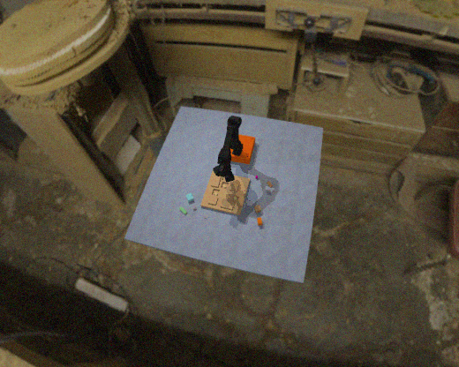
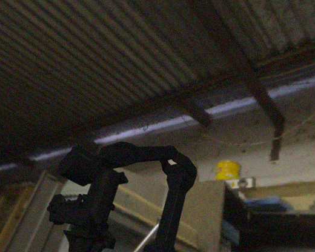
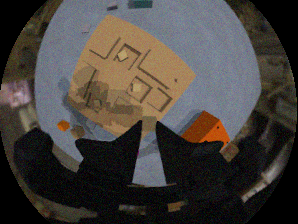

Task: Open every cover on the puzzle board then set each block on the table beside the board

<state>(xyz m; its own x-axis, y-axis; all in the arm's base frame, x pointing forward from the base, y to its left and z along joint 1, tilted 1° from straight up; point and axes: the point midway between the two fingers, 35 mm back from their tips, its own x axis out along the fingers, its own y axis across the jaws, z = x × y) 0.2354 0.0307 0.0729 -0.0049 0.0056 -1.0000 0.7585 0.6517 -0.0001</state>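
The tan puzzle board is 10 cm ahead of my gripper tip and 9 cm below it. The rest, counted from my gripper tip: magenta piece: 12 cm behind, 18 cm to the left, 10 cm below; small grey piece: 4 cm behind, 30 cm to the left, 10 cm below; brown block: 12 cm ahead, 28 cm to the left, 9 cm below.
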